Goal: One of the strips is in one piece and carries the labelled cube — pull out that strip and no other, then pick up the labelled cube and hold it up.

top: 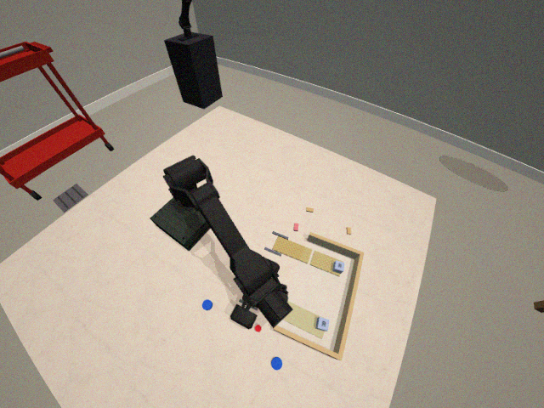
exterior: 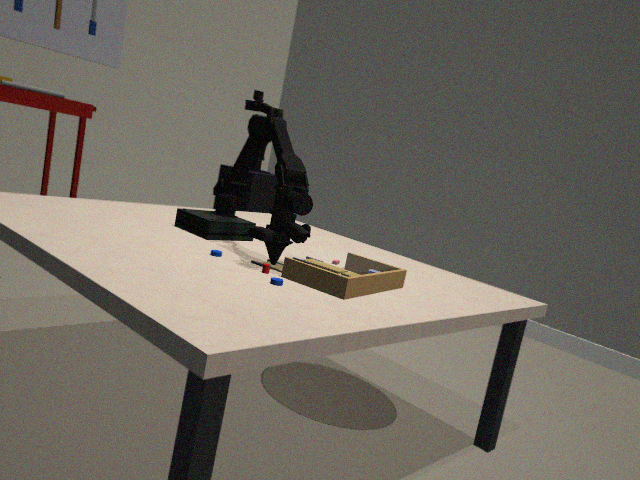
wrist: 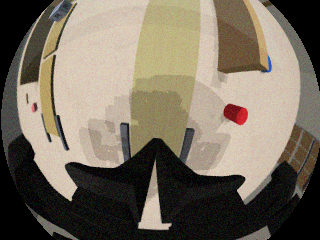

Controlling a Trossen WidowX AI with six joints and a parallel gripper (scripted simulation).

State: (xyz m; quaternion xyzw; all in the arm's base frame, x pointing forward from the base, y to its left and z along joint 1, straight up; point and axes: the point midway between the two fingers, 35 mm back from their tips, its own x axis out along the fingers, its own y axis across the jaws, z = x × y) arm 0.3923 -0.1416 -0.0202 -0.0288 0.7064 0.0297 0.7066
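The red disc is 5 cm ahead of my gripper tip, 8 cm to the right of it and 1 cm above it. Round my gripper tip: pink block (1 cm behind, 28 cm to the left).
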